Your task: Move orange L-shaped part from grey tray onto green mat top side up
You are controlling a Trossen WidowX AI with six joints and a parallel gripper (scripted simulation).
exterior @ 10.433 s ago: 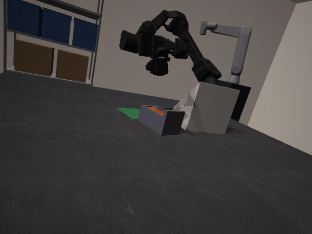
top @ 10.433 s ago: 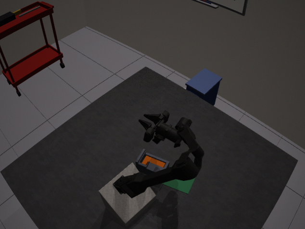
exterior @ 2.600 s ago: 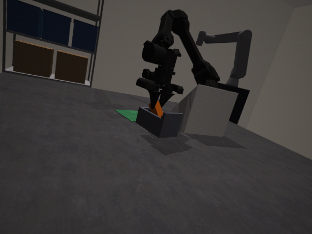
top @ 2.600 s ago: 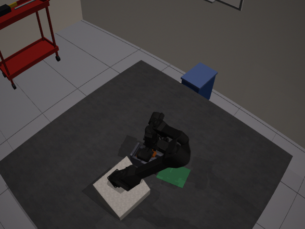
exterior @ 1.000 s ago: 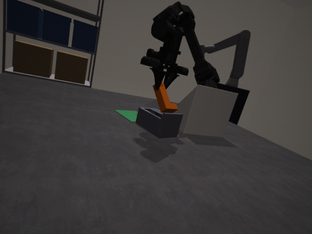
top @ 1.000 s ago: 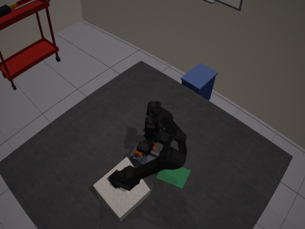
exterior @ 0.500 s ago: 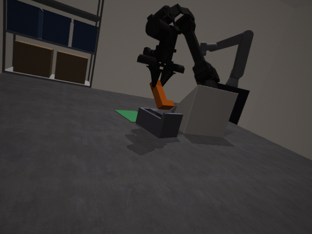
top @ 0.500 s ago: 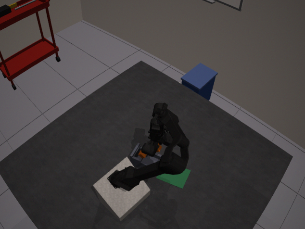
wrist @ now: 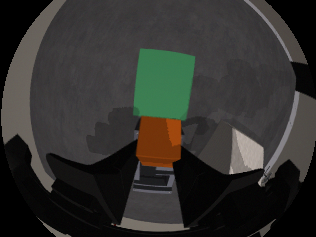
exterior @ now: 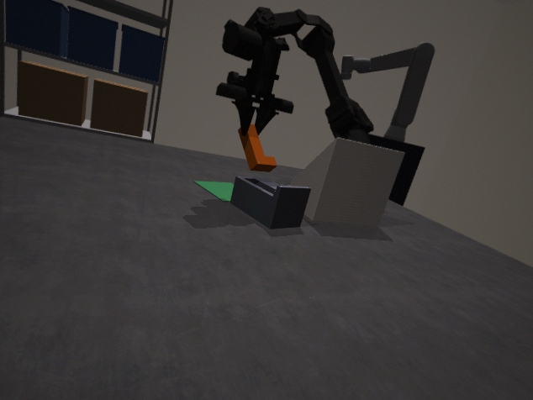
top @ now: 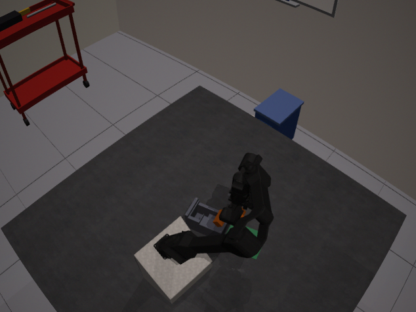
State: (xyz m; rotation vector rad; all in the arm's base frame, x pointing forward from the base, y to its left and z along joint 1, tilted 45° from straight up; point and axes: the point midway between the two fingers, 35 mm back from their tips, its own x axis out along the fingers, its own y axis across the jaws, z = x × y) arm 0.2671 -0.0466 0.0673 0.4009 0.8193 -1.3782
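The green mat lies 10 mm ahead of my gripper tip, 50 mm to the right of it and 170 mm below it. Also, from my gripper tip: orange L-shaped part: 20 mm behind, 30 mm to the left, 30 mm below.
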